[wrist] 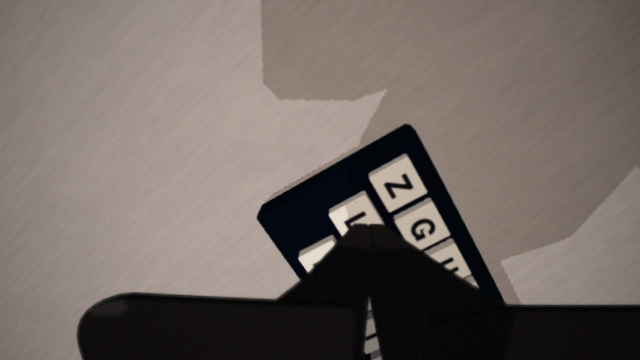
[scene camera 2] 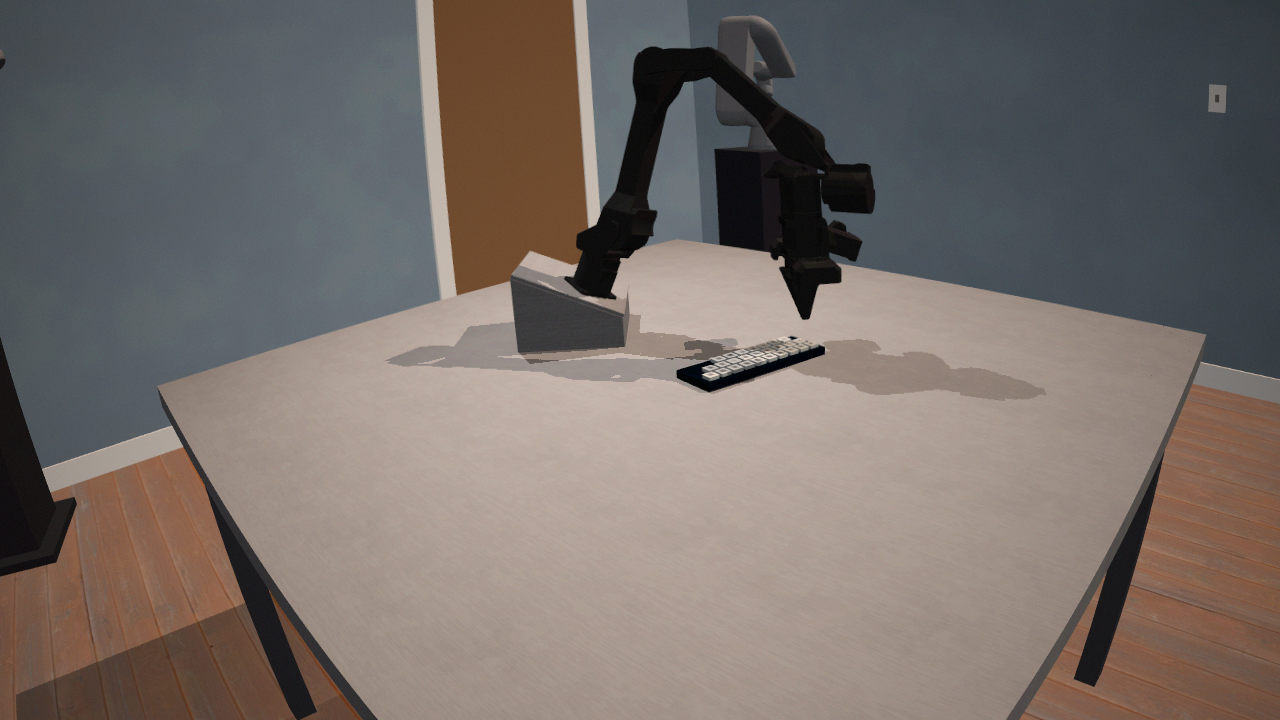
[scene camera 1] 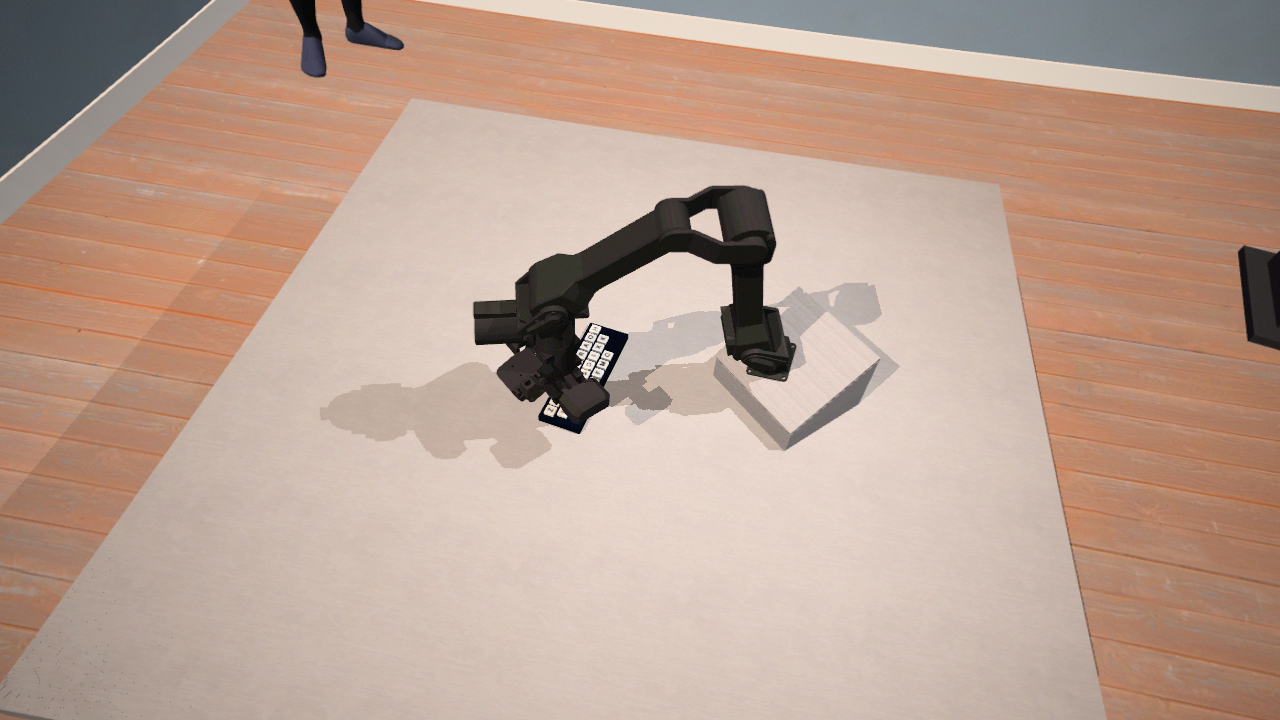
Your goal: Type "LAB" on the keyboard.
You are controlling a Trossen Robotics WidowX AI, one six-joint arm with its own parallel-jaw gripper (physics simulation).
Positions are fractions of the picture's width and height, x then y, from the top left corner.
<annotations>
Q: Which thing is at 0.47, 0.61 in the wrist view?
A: A dark keyboard.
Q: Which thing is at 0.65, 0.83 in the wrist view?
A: My gripper.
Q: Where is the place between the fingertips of my gripper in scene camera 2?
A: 0.63, 0.44
</annotations>
